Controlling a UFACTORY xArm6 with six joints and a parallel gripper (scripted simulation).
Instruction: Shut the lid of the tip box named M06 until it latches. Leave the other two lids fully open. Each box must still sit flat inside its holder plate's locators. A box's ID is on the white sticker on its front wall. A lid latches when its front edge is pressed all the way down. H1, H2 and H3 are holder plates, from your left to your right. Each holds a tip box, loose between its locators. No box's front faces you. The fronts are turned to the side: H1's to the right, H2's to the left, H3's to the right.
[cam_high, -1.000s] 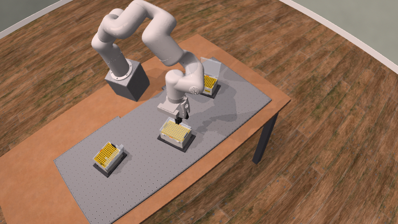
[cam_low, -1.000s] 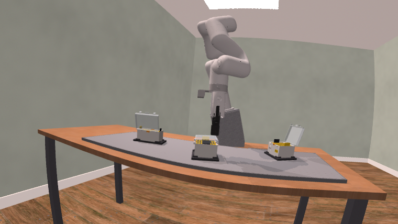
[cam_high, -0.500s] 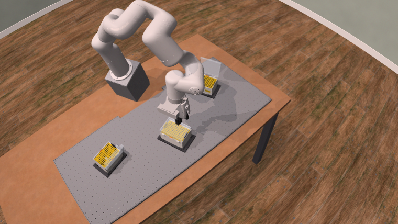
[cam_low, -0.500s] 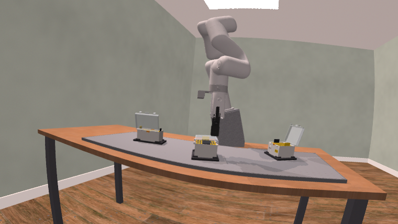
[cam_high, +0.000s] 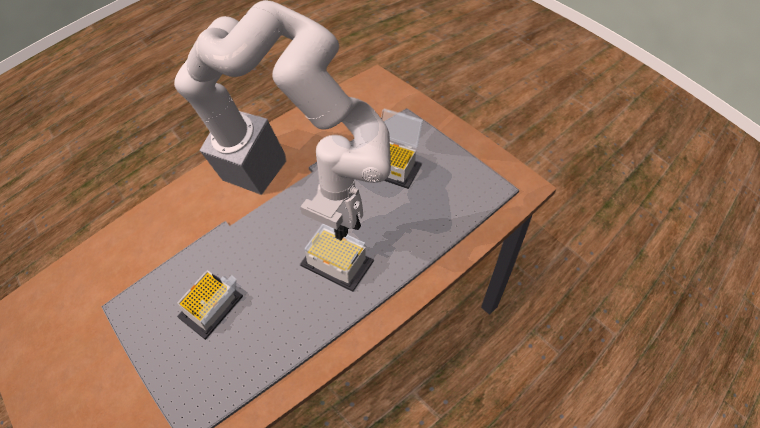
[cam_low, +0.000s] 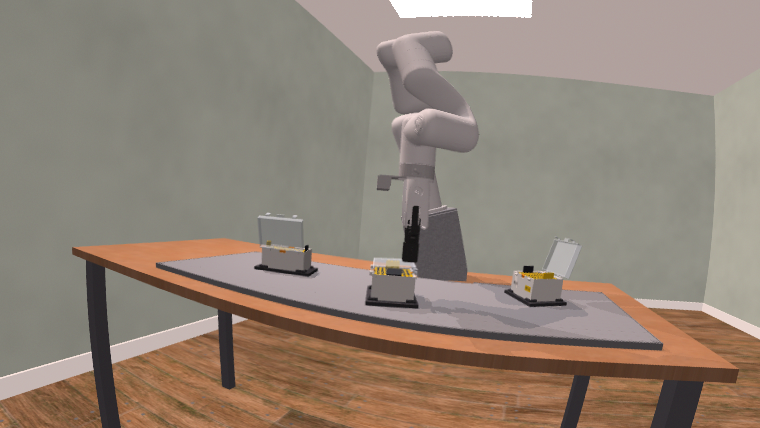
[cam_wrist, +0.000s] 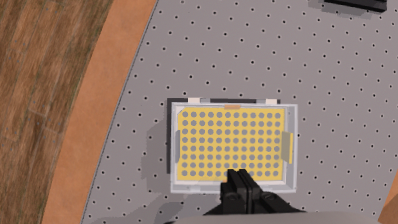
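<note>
Right now the clear lid is 4 cm below my hand, 3 cm to the right of it and 1 cm ahead of it. Also, from my hand: tip box lid (36 cm to the left, 15 cm behind).
</note>
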